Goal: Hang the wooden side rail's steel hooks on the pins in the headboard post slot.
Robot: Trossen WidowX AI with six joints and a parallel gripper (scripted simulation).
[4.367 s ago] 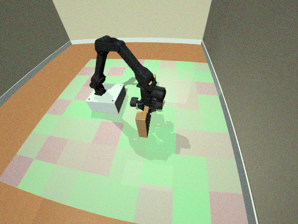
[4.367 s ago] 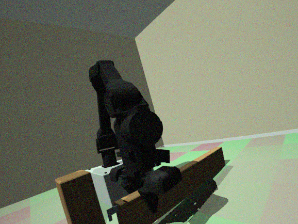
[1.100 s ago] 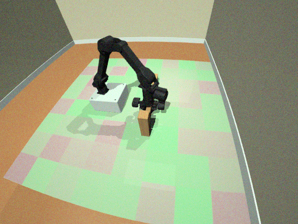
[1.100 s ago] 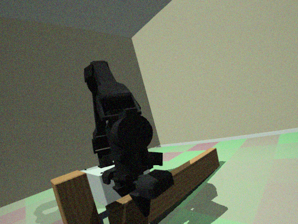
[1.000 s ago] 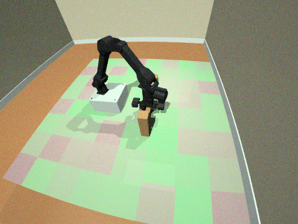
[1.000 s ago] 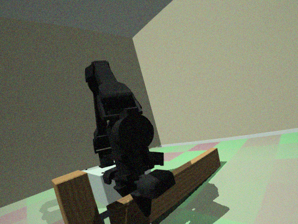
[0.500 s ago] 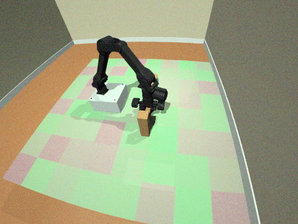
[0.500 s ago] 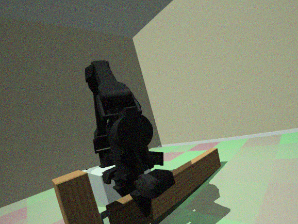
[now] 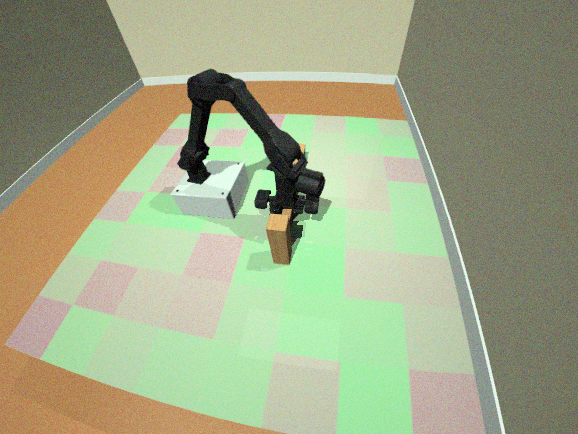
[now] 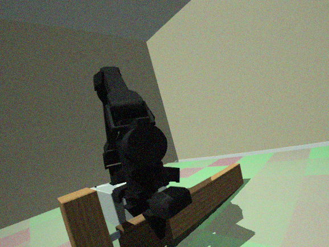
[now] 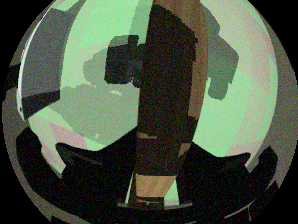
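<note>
Now: gripper tip 2 cm short of the wooden headboard post, 11 cm to the left of it and 4 cm below it.
</note>
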